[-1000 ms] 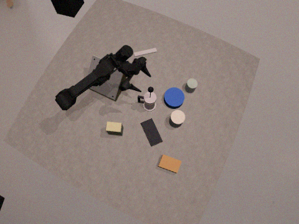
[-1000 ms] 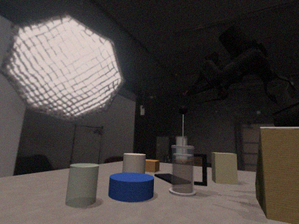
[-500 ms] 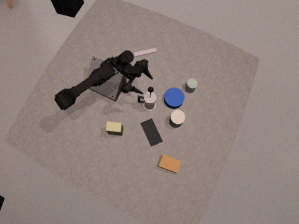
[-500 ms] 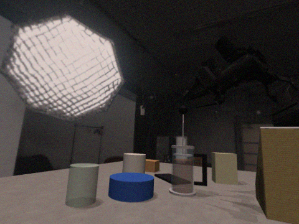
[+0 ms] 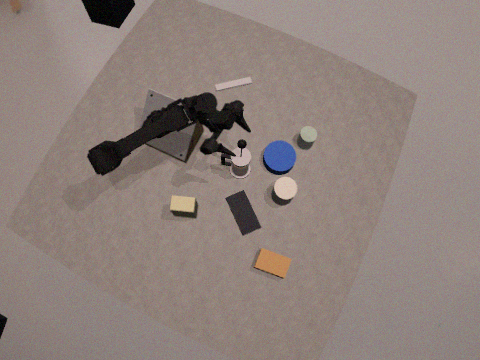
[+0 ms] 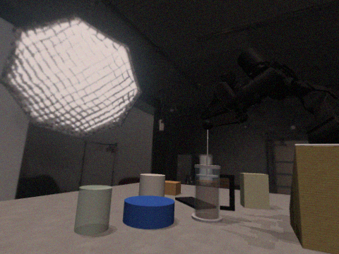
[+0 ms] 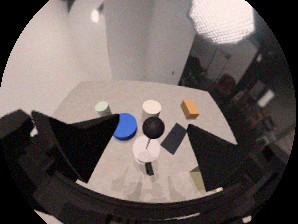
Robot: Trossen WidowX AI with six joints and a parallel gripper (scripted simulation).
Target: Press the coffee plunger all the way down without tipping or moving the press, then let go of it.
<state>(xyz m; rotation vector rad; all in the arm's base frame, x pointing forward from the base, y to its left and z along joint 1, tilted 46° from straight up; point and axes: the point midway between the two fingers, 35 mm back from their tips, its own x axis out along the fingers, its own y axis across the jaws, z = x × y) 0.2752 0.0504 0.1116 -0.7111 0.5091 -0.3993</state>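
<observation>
Now: the coffee press 2 cm behind my gripper tip and 13 cm below it. From my gripper tip the other things lie so: white cylinder 17 cm ahead, 4 cm to the right, 20 cm below; then dark flat slab 7 cm ahead, 15 cm to the right, 25 cm below; then yellow block 13 cm behind, 21 cm to the right, 20 cm below.
</observation>
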